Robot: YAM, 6 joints.
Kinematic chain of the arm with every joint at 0, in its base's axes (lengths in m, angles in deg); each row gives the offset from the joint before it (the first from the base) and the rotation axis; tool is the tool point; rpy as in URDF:
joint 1: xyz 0 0 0.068 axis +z
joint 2: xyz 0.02 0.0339 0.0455 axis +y
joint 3: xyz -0.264 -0.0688 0 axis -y
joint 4: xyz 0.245 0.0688 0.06 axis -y
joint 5: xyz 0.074 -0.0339 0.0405 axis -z
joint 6: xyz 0.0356 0 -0.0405 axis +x
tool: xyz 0 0 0 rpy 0 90 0
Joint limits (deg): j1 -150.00..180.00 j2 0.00..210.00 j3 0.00..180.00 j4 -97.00..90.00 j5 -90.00..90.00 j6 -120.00..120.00
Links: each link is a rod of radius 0.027 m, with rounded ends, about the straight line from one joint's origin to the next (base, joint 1, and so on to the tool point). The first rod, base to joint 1, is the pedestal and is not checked.
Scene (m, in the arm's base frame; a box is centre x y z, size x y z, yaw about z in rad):
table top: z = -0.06
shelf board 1: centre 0.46 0 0.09 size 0.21 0.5 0.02 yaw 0.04
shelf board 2: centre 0.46 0 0.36 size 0.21 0.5 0.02 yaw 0.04
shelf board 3: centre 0.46 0 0.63 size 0.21 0.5 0.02 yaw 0.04
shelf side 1: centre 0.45 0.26 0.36 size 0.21 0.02 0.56 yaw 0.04
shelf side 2: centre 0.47 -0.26 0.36 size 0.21 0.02 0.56 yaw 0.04
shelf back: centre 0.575 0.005 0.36 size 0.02 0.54 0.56 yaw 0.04
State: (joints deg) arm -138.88 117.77 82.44 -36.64 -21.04 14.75
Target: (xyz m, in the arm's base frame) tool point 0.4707 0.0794 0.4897
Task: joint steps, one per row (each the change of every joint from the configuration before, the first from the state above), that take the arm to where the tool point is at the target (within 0.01 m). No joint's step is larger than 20 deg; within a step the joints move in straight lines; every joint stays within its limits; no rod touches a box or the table.
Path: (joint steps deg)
1: 18.94 -5.53 1.75 -0.18 -0.72 0.00
2: 18.94 -5.54 1.75 -0.18 -0.71 0.00
3: 18.93 -5.53 1.75 -0.18 -0.72 0.00
4: 18.94 -5.53 1.75 -0.18 -0.72 0.00
5: 18.94 -5.54 1.75 -0.19 -0.72 0.00
6: 18.94 -5.53 1.75 -0.18 -0.71 0.00
7: 18.94 -5.54 1.75 -0.18 -0.72 0.00
8: 18.94 -5.53 1.74 -0.18 -0.72 0.00
9: -1.59 15.79 13.74 10.96 1.10 0.00
10: -1.58 15.78 13.73 10.97 1.09 0.00
11: -1.59 15.79 13.73 10.96 1.10 0.00

